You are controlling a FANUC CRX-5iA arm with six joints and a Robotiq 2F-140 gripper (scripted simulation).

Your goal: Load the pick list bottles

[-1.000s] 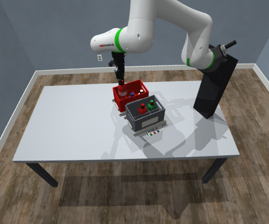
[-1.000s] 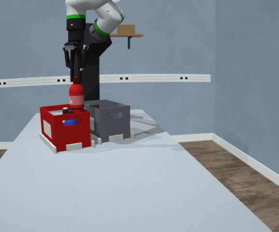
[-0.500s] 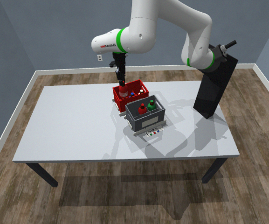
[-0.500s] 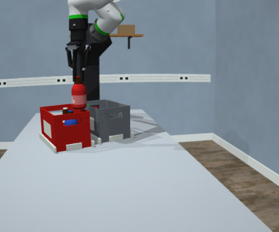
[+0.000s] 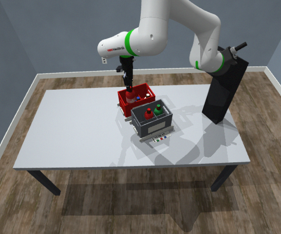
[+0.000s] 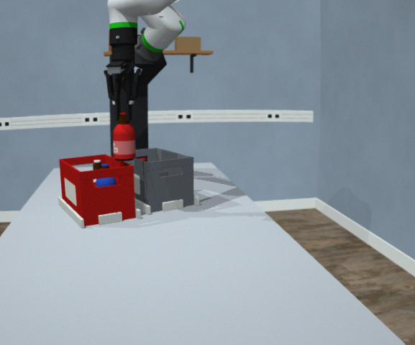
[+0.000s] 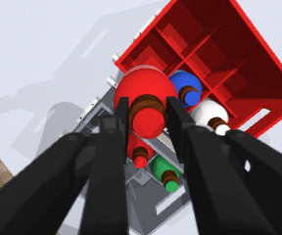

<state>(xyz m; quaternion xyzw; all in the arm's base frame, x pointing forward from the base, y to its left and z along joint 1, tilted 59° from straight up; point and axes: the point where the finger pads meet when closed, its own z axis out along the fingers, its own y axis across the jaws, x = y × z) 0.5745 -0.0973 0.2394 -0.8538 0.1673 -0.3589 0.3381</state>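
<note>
Now: the red bottle 160 mm behind my hand, 20 mm to the left of it and 260 mm below it. Round my hand: white-capped bottle: 100 mm behind, 140 mm to the right, 260 mm below; then red crate: 10 mm behind, 120 mm to the right, 270 mm below; then blue-label bottle: 30 mm behind, 80 mm to the right, 260 mm below.
</note>
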